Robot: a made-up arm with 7 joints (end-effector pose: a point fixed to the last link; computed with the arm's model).
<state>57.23 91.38 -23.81 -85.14 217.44 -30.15 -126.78</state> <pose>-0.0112 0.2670 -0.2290 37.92 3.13 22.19</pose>
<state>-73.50 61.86 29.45 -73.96 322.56 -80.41 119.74</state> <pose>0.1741 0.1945 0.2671 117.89 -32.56 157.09</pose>
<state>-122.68 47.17 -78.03 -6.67 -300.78 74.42 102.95</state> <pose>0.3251 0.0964 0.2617 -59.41 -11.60 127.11</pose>
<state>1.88 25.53 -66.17 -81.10 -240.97 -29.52 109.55</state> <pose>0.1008 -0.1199 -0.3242 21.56 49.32 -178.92</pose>
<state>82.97 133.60 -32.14 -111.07 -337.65 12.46 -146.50</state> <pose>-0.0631 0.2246 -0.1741 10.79 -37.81 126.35</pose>
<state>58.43 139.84 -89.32 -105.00 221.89 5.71 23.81</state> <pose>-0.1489 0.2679 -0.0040 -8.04 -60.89 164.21</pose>
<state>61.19 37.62 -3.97 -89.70 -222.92 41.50 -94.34</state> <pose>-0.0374 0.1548 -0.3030 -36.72 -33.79 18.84</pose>
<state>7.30 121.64 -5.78 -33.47 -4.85 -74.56 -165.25</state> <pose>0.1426 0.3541 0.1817 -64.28 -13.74 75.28</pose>
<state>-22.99 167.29 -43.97 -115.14 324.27 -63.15 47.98</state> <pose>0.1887 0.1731 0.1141 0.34 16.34 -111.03</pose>
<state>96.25 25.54 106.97 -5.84 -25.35 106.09 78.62</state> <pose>-0.4217 0.0340 0.0658 13.97 -76.74 -98.07</pose>
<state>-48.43 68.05 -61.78 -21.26 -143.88 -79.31 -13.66</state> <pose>0.2772 0.3131 -0.0914 -61.87 -22.19 -157.91</pose>
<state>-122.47 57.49 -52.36 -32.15 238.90 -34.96 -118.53</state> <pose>0.2800 0.0603 0.3120 -114.08 -39.29 109.39</pose>
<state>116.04 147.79 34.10 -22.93 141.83 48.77 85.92</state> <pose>0.2332 0.3486 -0.0836 -12.03 -34.28 125.75</pose>
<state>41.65 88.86 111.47 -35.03 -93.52 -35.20 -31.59</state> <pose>-0.0521 0.3861 0.1616 135.58 65.68 11.46</pose>
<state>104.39 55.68 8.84 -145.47 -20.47 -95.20 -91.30</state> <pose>-0.0067 0.0724 -0.1803 120.02 27.09 -147.04</pose>
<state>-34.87 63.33 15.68 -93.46 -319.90 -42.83 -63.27</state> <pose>0.2672 0.1388 0.1445 175.88 16.21 -107.99</pose>
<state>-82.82 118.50 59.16 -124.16 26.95 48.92 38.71</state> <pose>-0.2026 -0.0403 0.1508 -174.64 34.49 -150.25</pose>
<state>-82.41 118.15 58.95 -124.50 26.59 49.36 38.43</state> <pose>-0.2001 -0.0407 0.1524 -174.34 33.79 -149.79</pose>
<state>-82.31 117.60 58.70 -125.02 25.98 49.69 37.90</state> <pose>-0.1978 -0.0407 0.1529 -173.63 33.48 -148.94</pose>
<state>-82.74 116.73 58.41 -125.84 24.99 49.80 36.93</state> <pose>-0.1962 -0.0398 0.1514 -172.23 33.85 -147.41</pose>
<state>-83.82 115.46 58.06 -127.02 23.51 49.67 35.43</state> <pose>-0.1953 -0.0380 0.1476 -169.85 34.96 -144.98</pose>
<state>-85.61 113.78 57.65 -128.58 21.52 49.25 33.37</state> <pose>-0.1950 -0.0353 0.1411 -166.23 36.77 -141.44</pose>
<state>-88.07 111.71 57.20 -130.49 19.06 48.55 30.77</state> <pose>-0.1952 -0.0318 0.1321 -161.09 39.00 -136.63</pose>
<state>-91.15 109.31 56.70 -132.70 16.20 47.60 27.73</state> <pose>-0.1955 -0.0277 0.1208 -154.20 41.25 -130.45</pose>
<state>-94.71 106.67 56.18 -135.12 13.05 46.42 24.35</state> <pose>-0.1956 -0.0233 0.1078 -145.56 43.00 -122.95</pose>
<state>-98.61 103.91 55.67 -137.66 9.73 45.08 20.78</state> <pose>-0.1951 -0.0189 0.0935 -135.50 43.77 -114.55</pose>
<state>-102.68 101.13 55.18 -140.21 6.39 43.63 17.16</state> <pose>-0.1939 -0.0146 0.0786 -124.88 43.24 -106.10</pose>
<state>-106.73 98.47 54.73 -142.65 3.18 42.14 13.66</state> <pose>-0.1920 -0.0107 0.0640 -114.69 41.45 -98.53</pose>
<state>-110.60 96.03 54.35 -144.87 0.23 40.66 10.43</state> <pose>-0.1895 -0.0071 0.0502 -105.66 38.78 -92.43</pose>
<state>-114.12 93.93 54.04 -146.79 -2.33 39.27 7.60</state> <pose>-0.1867 -0.0041 0.0379 -98.17 35.71 -87.94</pose>
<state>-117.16 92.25 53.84 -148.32 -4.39 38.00 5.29</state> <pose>-0.1841 -0.0014 0.0275 -92.22 32.77 -84.85</pose>
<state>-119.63 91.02 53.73 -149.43 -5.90 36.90 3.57</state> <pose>-0.1819 0.0007 0.0191 -87.76 30.32 -82.82</pose>
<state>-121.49 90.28 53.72 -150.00 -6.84 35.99 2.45</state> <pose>-0.1807 0.0028 0.0131 -84.65 28.56 -81.58</pose>
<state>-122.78 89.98 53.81 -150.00 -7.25 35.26 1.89</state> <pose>-0.1809 0.0050 0.0094 -82.74 27.54 -80.94</pose>
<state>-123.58 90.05 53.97 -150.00 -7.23 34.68 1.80</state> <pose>-0.1810 0.0060 0.0065 -81.49 27.16 -80.15</pose>
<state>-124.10 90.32 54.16 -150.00 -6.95 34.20 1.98</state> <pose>-0.1811 0.0062 0.0042 -80.63 27.16 -79.27</pose>
